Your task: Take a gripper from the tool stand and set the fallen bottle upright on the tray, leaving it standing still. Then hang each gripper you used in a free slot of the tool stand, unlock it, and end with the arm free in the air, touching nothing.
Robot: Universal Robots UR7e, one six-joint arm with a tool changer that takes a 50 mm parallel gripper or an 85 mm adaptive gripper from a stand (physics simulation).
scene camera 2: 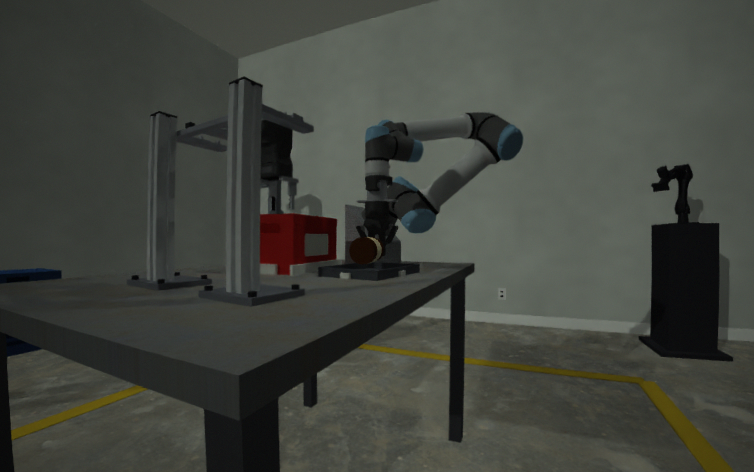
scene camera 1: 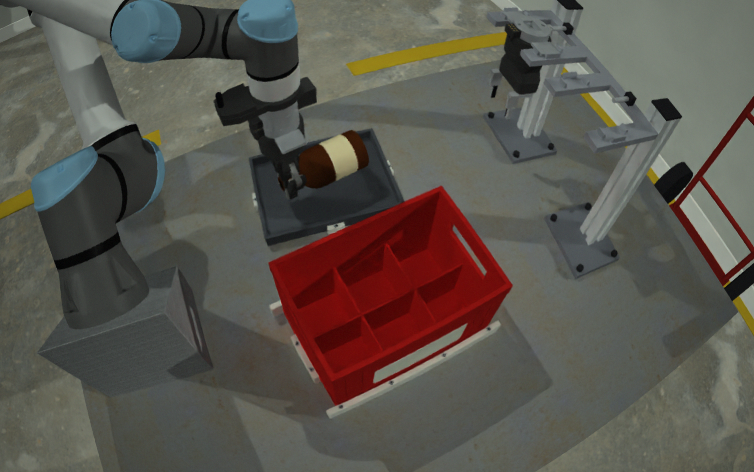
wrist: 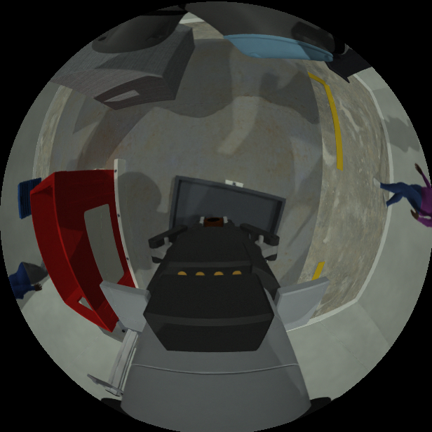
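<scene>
The brown bottle (scene camera 2: 363,250) is 91 cm from the lens, and the black gripper (scene camera 2: 276,141) is 72 cm from the lens. As for the brown bottle and the black gripper, their marked spots are 37 cm apart.
</scene>
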